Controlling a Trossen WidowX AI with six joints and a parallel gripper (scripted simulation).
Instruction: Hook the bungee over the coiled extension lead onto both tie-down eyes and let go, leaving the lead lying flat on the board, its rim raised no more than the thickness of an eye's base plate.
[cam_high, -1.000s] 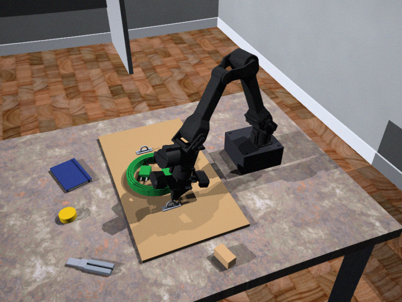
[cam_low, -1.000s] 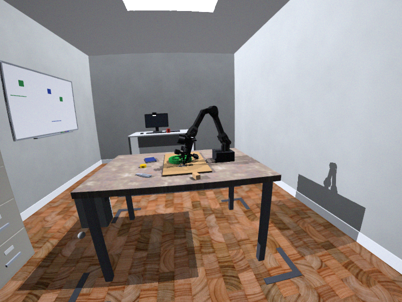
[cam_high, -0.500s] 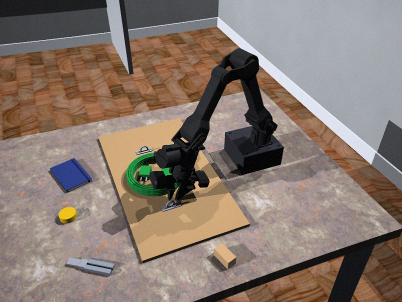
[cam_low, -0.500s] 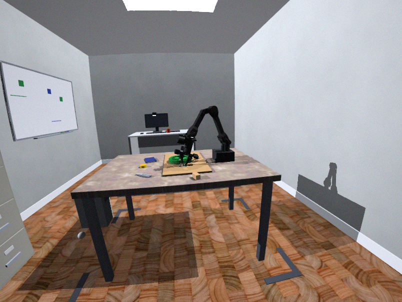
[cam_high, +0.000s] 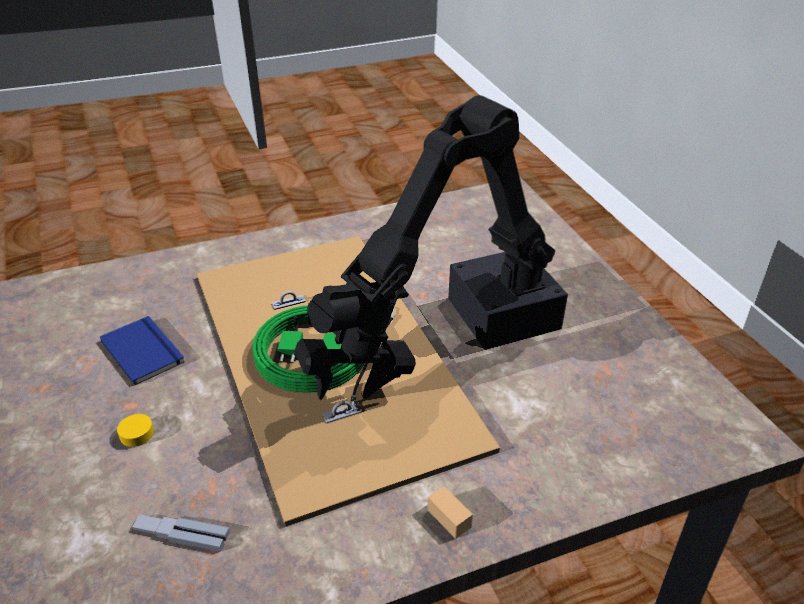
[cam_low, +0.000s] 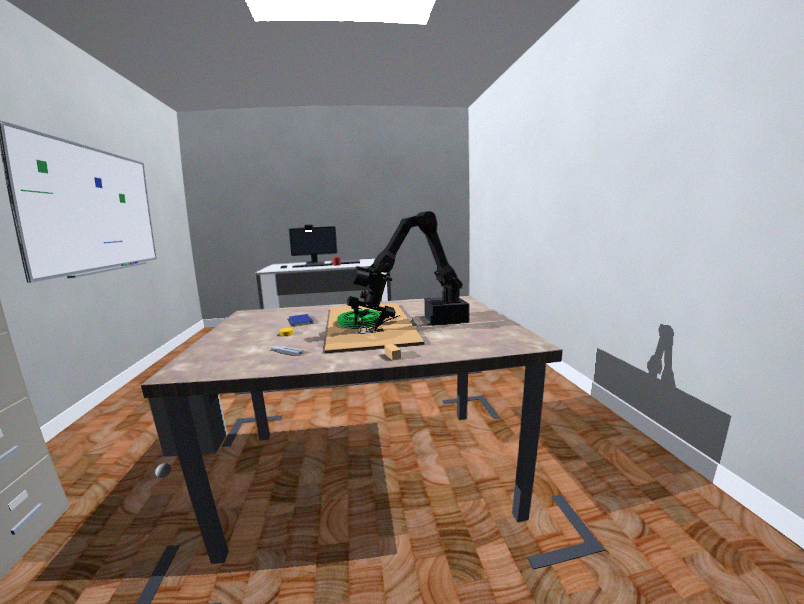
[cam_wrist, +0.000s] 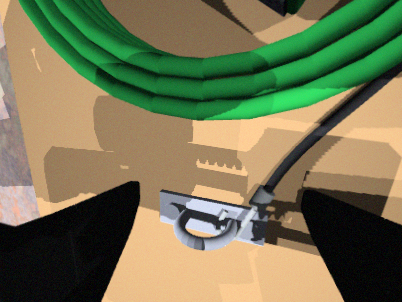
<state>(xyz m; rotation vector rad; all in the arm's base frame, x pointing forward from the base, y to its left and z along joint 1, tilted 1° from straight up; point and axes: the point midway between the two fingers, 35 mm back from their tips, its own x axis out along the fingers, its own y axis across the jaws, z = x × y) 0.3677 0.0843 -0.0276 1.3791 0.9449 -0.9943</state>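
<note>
Now: the tan board 130 mm to the right of my hand, 50 mm below it and 10 mm behind it. Also, from my hand: yellow disc 320 mm ahead, 80 mm to the right, 50 mm below; then grey tool 300 mm ahead, 120 mm to the left, 50 mm below; then wooden block 260 mm to the left, 50 mm behind, 40 mm below.
</note>
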